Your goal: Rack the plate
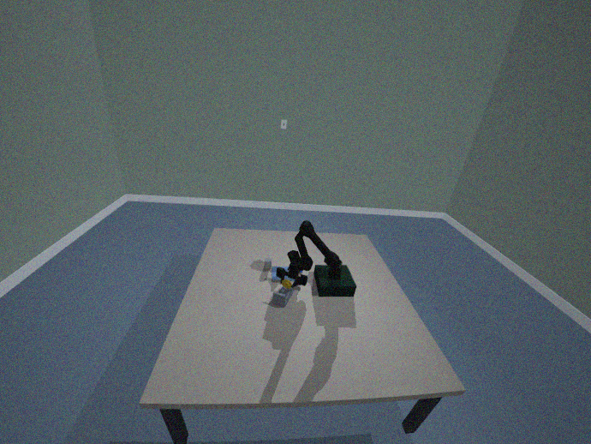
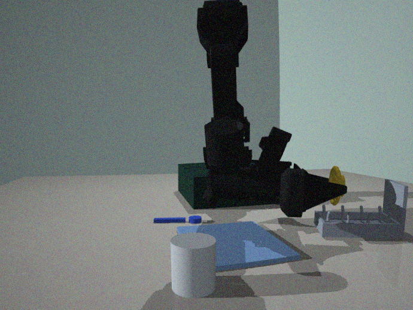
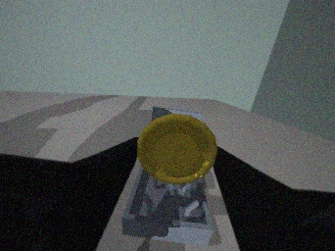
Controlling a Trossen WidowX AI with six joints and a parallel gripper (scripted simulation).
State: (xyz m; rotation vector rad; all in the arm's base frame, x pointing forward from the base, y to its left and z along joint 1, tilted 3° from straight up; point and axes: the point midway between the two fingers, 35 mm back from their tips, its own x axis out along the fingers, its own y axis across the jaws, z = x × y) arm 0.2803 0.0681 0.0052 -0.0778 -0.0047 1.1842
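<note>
My gripper tip is 1 cm to the left of the yellow plate. From my gripper tip the other things lie so: cylinder cup: 25 cm to the right, 12 cm ahead, 5 cm below; then grey dish rack: 5 cm below, 3 cm to the left, 1 cm ahead; then blue spoon: 24 cm to the right, 10 cm behind, 7 cm below.
</note>
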